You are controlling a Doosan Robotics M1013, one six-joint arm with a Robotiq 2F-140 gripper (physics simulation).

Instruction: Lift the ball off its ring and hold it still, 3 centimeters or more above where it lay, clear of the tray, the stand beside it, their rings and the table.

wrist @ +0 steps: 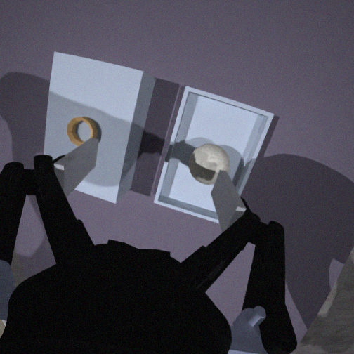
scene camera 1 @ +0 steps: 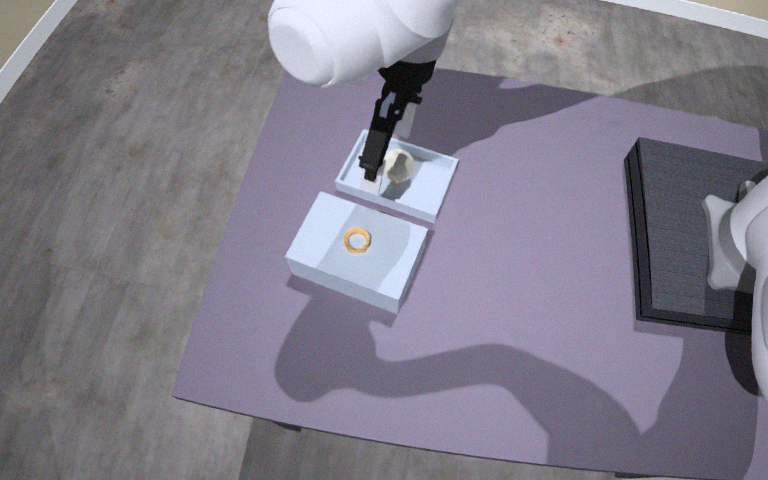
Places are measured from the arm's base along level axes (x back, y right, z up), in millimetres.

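Pixels of known places: gripper, fingertip midpoint: (scene camera 1: 385, 160); arm's base, origin of the base link: (scene camera 1: 748, 250).
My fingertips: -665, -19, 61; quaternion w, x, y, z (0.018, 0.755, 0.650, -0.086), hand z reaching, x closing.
Ahead of a thing's pixels: the offset from my fingertips to its top centre, as dx, dy, dz. "spot": to the spot under its first point. Level surfaces: height alone.
The cream ball @(+11, +58, -57) (scene camera 1: 399, 165) (wrist: 212, 152) sits inside the shallow pale-blue tray @(+11, +58, -100) (scene camera 1: 427, 178) (wrist: 215, 115). A thin orange edge of its ring shows under it in the scene view; the rest is hidden. My gripper (scene camera 1: 387, 160) (wrist: 157, 167) is wide open and empty, above the tray and stand area. In the wrist view the right fingertip overlaps the ball's lower right edge, and the left fingertip is over the stand. The ball is not midway between the fingers there. The exact height of the fingertips cannot be told.
The pale-blue block stand (scene camera 1: 328, 226) (wrist: 100, 80) is beside the tray across a narrow gap, with an empty orange ring @(spot: -33, -126, -52) (scene camera 1: 346, 240) (wrist: 73, 131) on top. Both are on the purple table @(dz -128) (scene camera 1: 509, 254) (wrist: 300, 65). A dark base plate (scene camera 1: 679, 226) lies at the right in the scene view.
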